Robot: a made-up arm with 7 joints. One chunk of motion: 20 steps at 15 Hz.
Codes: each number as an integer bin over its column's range. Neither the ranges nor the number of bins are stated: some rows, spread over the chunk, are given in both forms.
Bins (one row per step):
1: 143 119 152 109 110 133 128
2: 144 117 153 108 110 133 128
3: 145 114 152 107 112 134 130
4: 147 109 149 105 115 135 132
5: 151 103 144 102 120 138 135
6: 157 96 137 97 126 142 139
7: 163 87 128 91 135 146 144
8: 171 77 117 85 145 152 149
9: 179 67 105 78 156 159 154
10: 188 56 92 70 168 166 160
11: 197 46 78 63 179 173 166
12: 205 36 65 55 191 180 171
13: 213 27 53 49 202 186 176
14: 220 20 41 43 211 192 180
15: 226 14 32 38 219 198 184
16: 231 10 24 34 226 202 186
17: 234 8 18 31 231 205 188
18: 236 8 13 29 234 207 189
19: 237 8 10 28 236 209 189
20: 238 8 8 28 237 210 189
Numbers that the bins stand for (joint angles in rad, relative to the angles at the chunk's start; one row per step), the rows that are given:
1: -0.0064 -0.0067 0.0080 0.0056 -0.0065 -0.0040 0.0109
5: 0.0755 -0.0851 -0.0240 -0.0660 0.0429 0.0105 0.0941
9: 0.3621 -0.2616 -0.1800 -0.3116 0.2208 0.0714 0.3199
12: 0.6282 -0.4135 -0.3400 -0.5471 0.3938 0.1324 0.5219
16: 0.8944 -0.5410 -0.5040 -0.7620 0.5667 0.1962 0.7001
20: 0.9660 -0.5508 -0.5680 -0.8234 0.6211 0.2194 0.7358
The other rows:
2: 0.0039 -0.0165 0.0120 -0.0046 -0.0065 -0.0040 0.0109
3: 0.0141 -0.0312 0.0080 -0.0148 0.0034 -0.0011 0.0347
4: 0.0346 -0.0557 -0.0040 -0.0353 0.0182 0.0018 0.0585
6: 0.1369 -0.1194 -0.0520 -0.1172 0.0726 0.0221 0.1416
7: 0.1984 -0.1635 -0.0880 -0.1786 0.1171 0.0337 0.2011
8: 0.2802 -0.2125 -0.1320 -0.2400 0.1665 0.0511 0.2605
10: 0.4542 -0.3155 -0.2320 -0.3935 0.2801 0.0917 0.3912
11: 0.5464 -0.3645 -0.2880 -0.4652 0.3345 0.1120 0.4625
13: 0.7101 -0.4576 -0.3880 -0.6085 0.4481 0.1498 0.5813
14: 0.7818 -0.4920 -0.4360 -0.6699 0.4926 0.1672 0.6288
15: 0.8432 -0.5214 -0.4720 -0.7211 0.5321 0.1846 0.6764
17: 0.9251 -0.5508 -0.5280 -0.7927 0.5914 0.2049 0.7239
18: 0.9455 -0.5508 -0.5480 -0.8132 0.6062 0.2107 0.7358
19: 0.9558 -0.5508 -0.5600 -0.8234 0.6161 0.2165 0.7358

